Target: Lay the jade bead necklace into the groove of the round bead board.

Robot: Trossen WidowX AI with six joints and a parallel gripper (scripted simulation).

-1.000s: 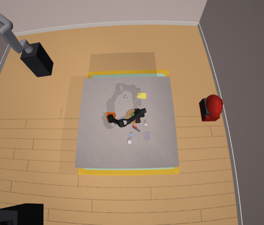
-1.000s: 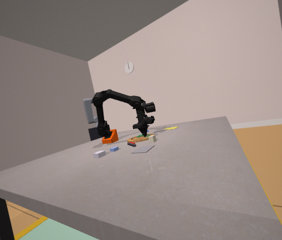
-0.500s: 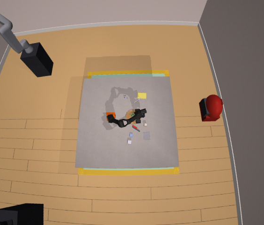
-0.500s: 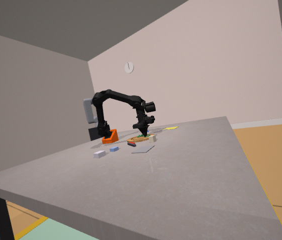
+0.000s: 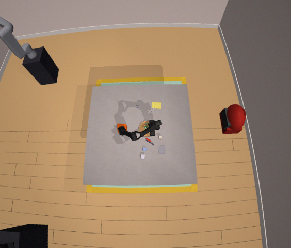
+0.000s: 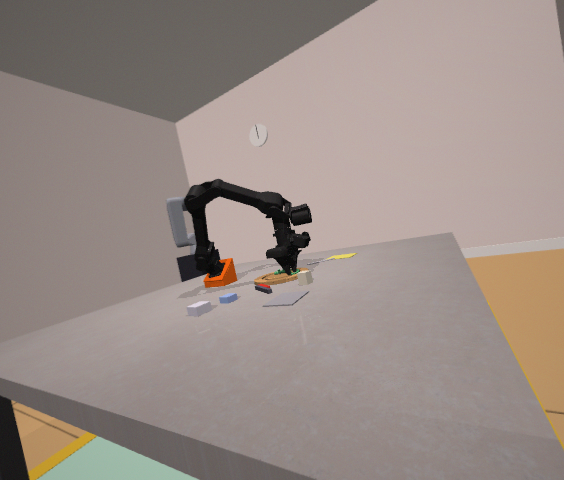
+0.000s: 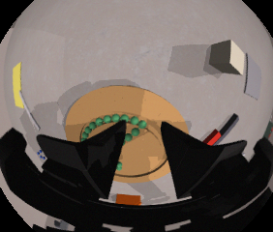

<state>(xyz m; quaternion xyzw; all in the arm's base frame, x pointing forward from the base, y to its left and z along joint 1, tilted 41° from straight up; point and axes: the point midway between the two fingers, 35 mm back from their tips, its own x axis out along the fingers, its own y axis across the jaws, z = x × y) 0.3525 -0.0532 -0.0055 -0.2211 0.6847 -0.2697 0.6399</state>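
The round wooden bead board is 60 mm behind my gripper tip, 30 mm to the left of it and 10 mm below it. Round my gripper tip: beige cube 100 mm to the right, 90 mm ahead; red-handled tool 130 mm to the right, 50 mm behind, 10 mm below; blue block 220 mm to the right, 110 mm behind, 10 mm below.
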